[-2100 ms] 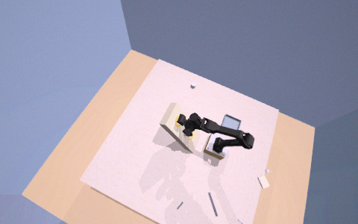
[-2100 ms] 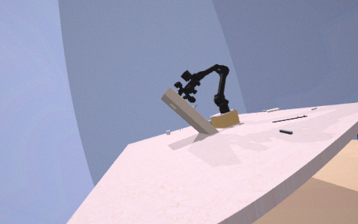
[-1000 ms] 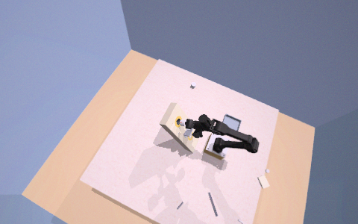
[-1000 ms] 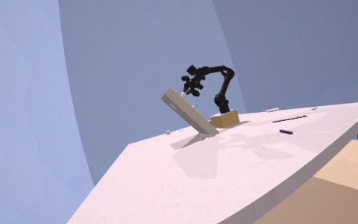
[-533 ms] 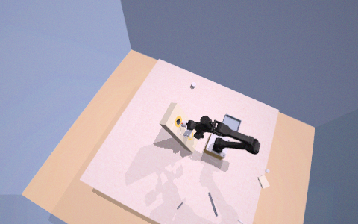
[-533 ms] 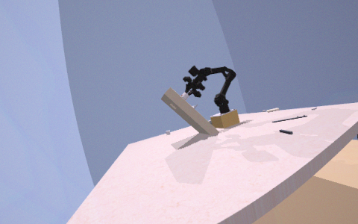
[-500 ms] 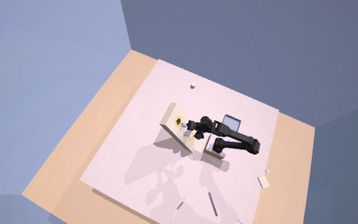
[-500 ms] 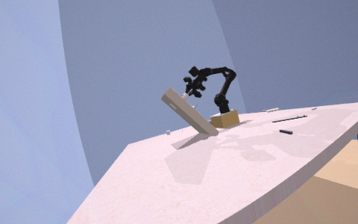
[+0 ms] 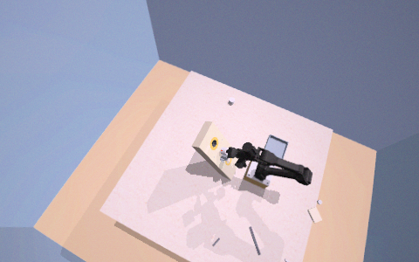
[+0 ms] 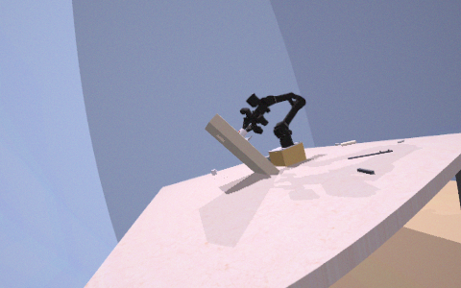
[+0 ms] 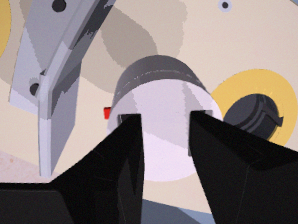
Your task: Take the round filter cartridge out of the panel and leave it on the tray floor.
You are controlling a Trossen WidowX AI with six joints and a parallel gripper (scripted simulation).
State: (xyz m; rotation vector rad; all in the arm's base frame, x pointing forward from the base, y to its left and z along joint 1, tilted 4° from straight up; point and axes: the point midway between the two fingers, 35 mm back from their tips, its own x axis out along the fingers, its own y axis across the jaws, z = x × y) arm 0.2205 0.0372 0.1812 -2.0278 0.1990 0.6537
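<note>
Right now the round pale filter cartridge is 1 cm below my gripper tip and 1 cm ahead of it. From my gripper tip the other things lie so: beige block (72 cm behind, 24 cm below, 5 cm to the right); short dark piece (45 cm to the left, 24 cm below, 24 cm behind); grey-blue tray (33 cm to the right, 27 cm behind, 24 cm below).
</note>
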